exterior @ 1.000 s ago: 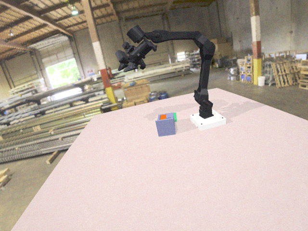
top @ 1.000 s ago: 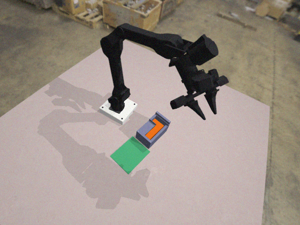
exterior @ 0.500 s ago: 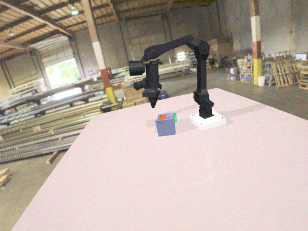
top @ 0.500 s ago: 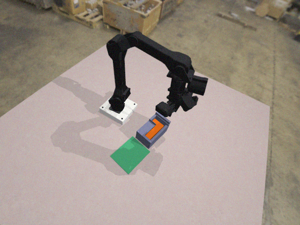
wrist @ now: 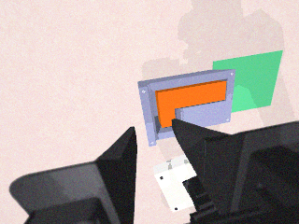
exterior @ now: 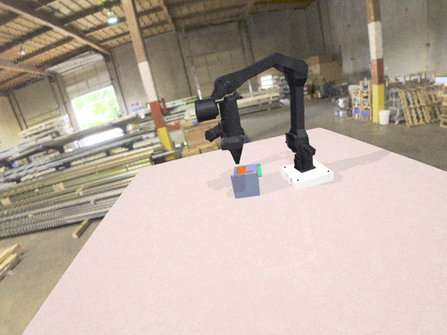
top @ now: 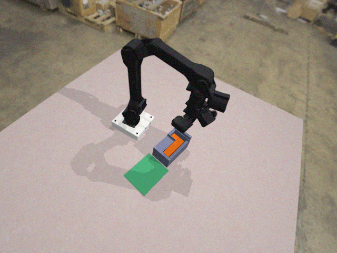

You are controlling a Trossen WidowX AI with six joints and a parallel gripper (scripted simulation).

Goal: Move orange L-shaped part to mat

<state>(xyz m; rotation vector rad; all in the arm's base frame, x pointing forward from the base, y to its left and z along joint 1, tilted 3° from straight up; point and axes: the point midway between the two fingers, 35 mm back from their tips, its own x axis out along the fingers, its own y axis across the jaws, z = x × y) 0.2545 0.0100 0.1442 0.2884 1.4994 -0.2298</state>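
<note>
Right now my gripper tip is 9 cm above the orange L-shaped part, 5 cm to the left of it and 3 cm past it. Also, from my gripper tip: green mat (21 cm to the right, 15 cm below, 8 cm behind).
</note>
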